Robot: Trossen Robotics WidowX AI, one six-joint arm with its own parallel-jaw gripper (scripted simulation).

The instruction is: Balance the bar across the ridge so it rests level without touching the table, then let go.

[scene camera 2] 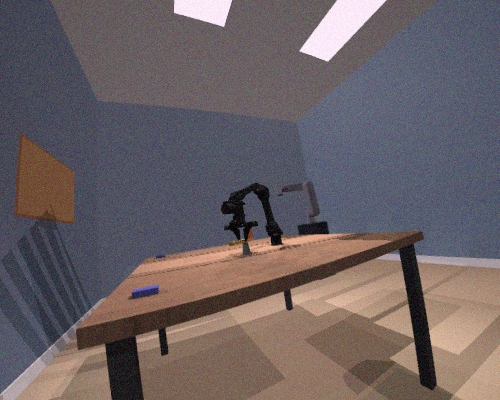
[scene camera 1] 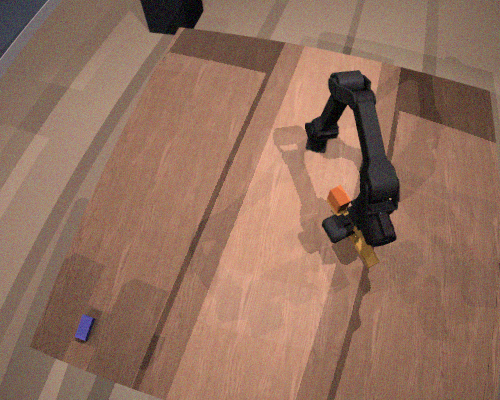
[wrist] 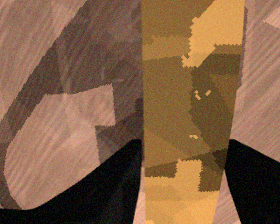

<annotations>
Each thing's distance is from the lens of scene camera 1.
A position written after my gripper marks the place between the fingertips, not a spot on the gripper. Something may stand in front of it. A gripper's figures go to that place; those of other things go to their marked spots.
my gripper (scene camera 1: 350,228): 0.99 m
bar (scene camera 1: 365,251): 0.96 m
</annotations>
